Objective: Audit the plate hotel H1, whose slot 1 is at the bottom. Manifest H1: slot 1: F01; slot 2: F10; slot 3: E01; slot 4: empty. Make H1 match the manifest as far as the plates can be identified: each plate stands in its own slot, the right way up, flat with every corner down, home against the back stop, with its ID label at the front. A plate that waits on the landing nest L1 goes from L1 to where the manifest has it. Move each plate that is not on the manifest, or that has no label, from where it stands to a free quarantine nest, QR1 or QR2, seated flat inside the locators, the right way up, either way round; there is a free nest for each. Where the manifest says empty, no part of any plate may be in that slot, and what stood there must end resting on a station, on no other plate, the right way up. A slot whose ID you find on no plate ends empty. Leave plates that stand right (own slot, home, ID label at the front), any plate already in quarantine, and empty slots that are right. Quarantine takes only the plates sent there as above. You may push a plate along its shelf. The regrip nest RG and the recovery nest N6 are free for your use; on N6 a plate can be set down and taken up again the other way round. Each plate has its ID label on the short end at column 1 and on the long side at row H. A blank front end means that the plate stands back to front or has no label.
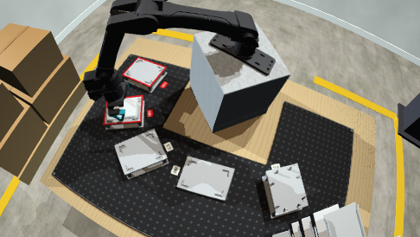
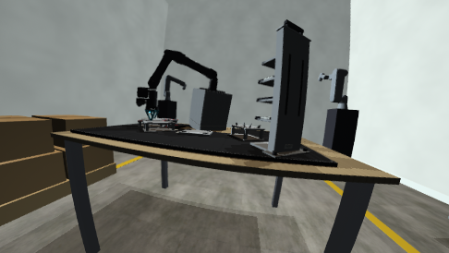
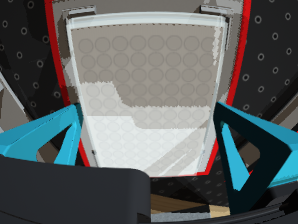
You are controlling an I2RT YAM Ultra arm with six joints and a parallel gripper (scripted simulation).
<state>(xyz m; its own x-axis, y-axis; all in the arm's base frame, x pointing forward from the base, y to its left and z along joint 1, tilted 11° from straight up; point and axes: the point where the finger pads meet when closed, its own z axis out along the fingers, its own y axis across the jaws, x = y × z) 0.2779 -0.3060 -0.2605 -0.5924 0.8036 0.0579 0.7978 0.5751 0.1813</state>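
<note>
Right now my hand is right at the white plate. From my hand the other things lie so: grey regrip nest 3 cm behind, 66 cm to the left, 1 cm above; H1 tag 1 cm ahead, 82 cm to the left, 5 cm below; RG tag 11 cm behind, 59 cm to the left, 5 cm below.
</note>
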